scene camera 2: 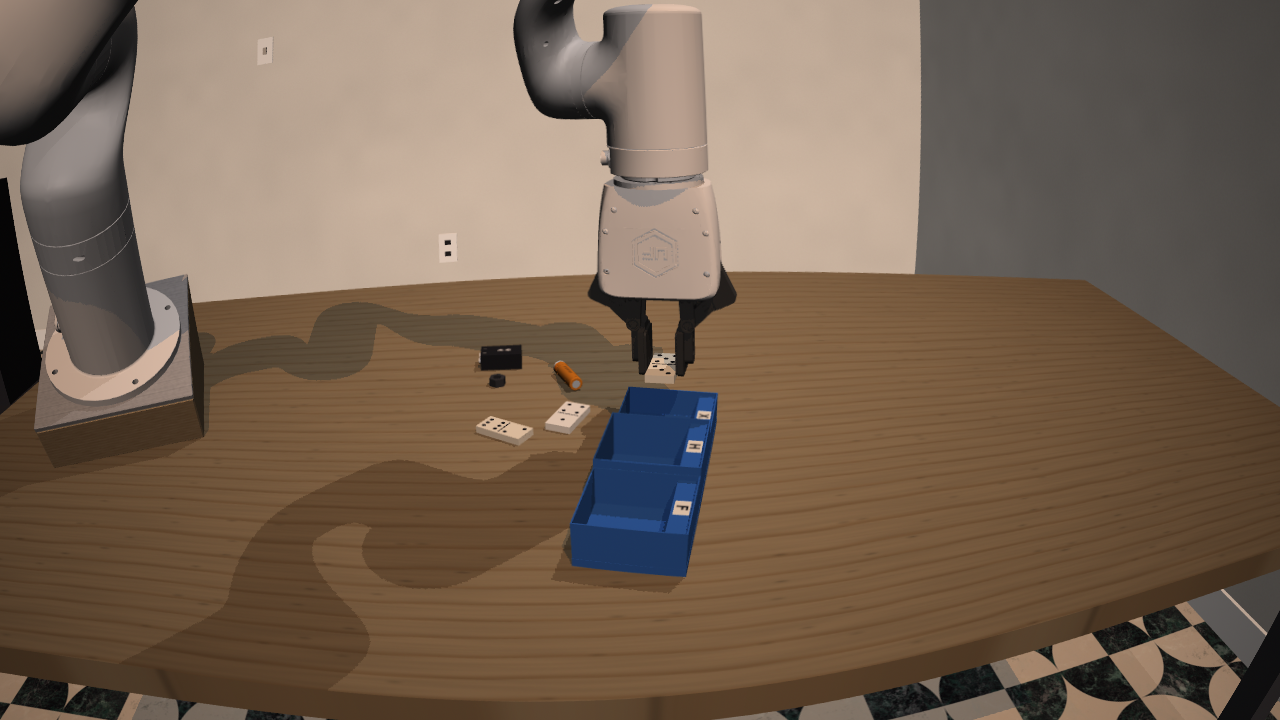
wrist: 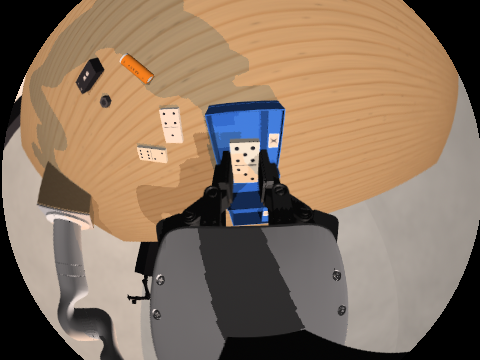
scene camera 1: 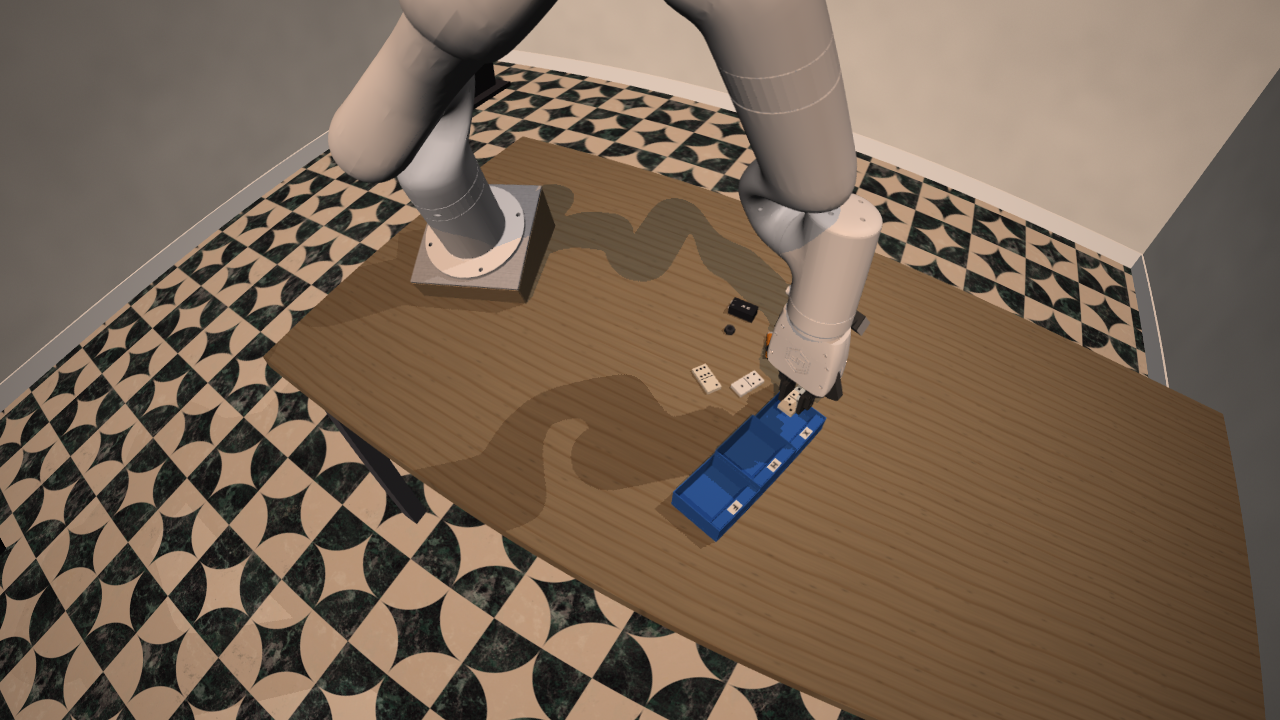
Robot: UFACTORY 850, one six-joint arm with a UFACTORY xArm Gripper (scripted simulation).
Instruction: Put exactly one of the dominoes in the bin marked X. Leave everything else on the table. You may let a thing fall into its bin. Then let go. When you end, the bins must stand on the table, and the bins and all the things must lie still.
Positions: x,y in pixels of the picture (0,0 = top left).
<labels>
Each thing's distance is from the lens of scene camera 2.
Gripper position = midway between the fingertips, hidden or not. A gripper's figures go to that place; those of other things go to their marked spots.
my gripper (scene camera 2: pixel 664 369): 0.78 m
black box (scene camera 2: pixel 507 357): 0.95 m
white domino (scene camera 2: pixel 662 366): 0.78 m
blue bin row (scene camera 2: pixel 627 491): 0.69 m
The marked spots on the black box and the white domino are 0.23 m apart.
</labels>
